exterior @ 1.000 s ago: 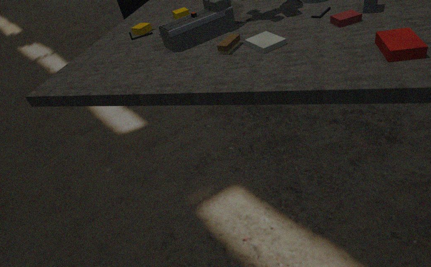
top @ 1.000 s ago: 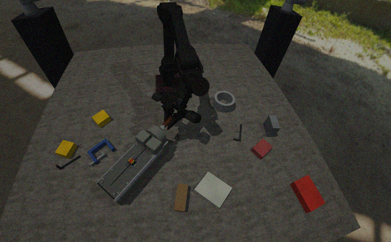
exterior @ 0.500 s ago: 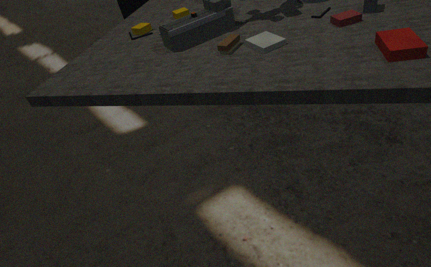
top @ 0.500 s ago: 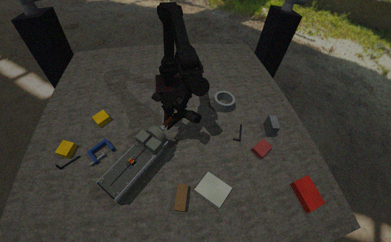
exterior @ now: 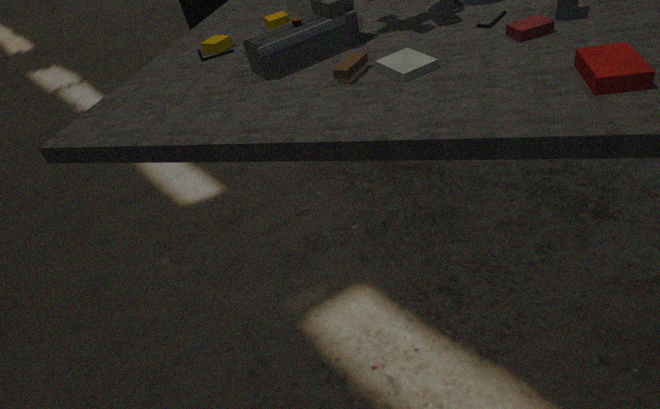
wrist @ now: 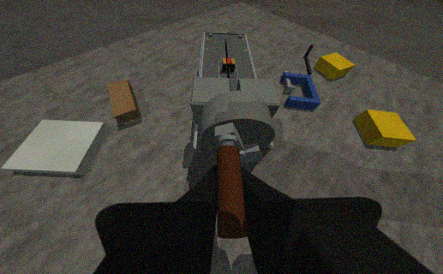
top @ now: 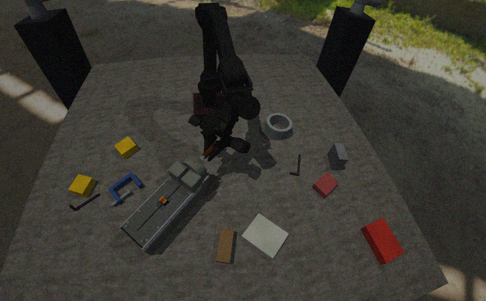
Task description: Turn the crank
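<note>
Right now the brown crank handle is 30 mm above my gripper tip, 10 mm to the left of it and 10 mm behind it. Round my gripper tip: white plate: 210 mm ahead, 150 mm to the left, 80 mm below; red pointer: 120 mm to the right, 120 mm ahead, 10 mm below; brown block: 230 mm ahead, 80 mm below, 40 mm to the left.
</note>
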